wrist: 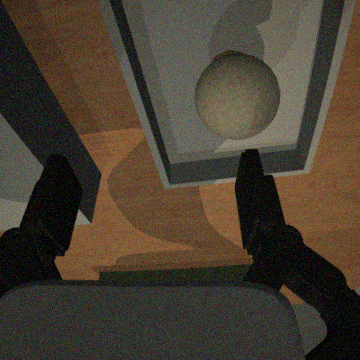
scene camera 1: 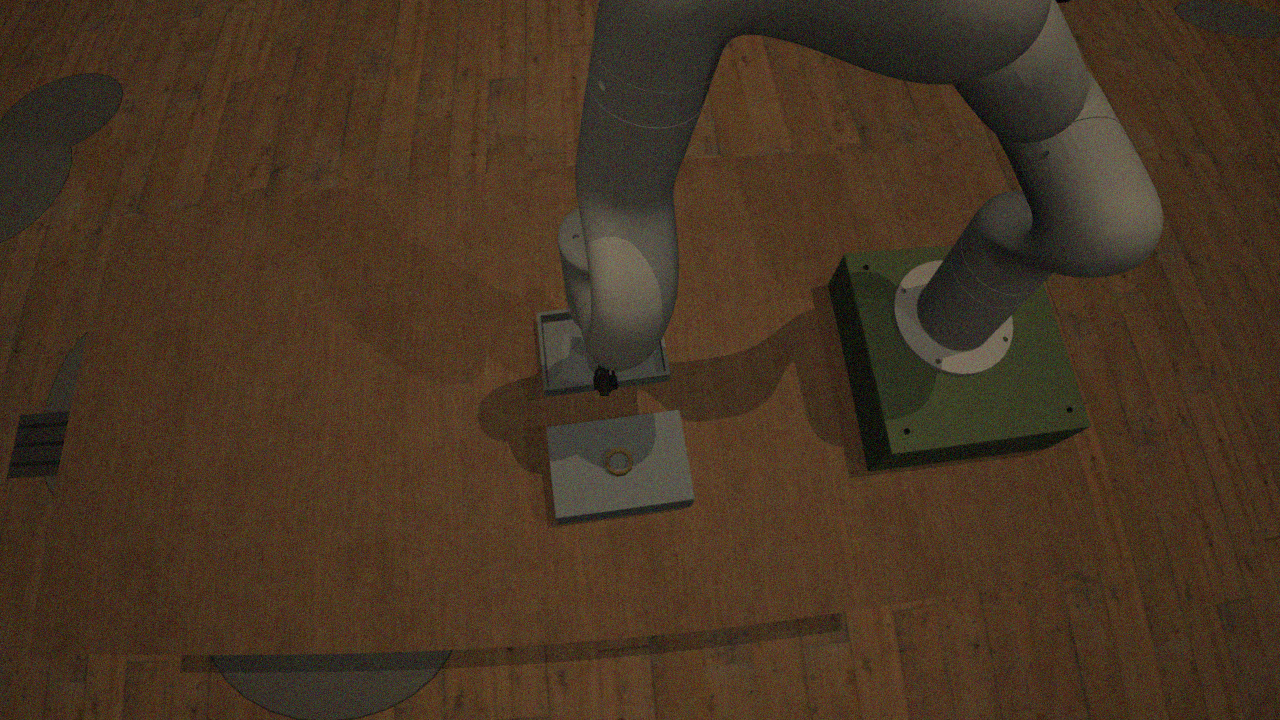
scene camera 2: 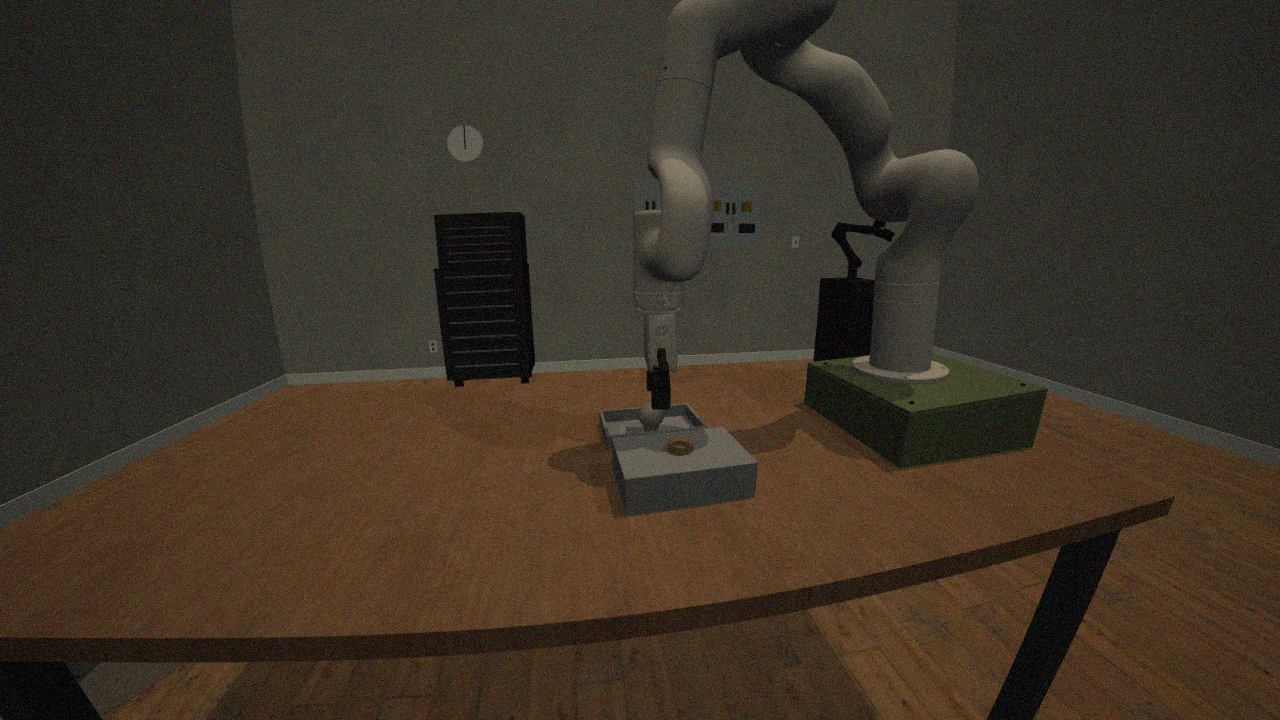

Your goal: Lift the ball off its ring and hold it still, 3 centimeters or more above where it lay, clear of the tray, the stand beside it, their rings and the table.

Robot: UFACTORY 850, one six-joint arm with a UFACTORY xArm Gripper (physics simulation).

Observation:
In view: the gripper (scene camera 2: pixel 657 399), a pale ball (wrist: pixel 236 96), a grey stand (scene camera 1: pixel 617 467) and a shallow grey tray (wrist: pixel 161 57).
The gripper shows as well in the wrist view (wrist: pixel 154 169). The grey stand shows as well in the wrist view (wrist: pixel 41 127).

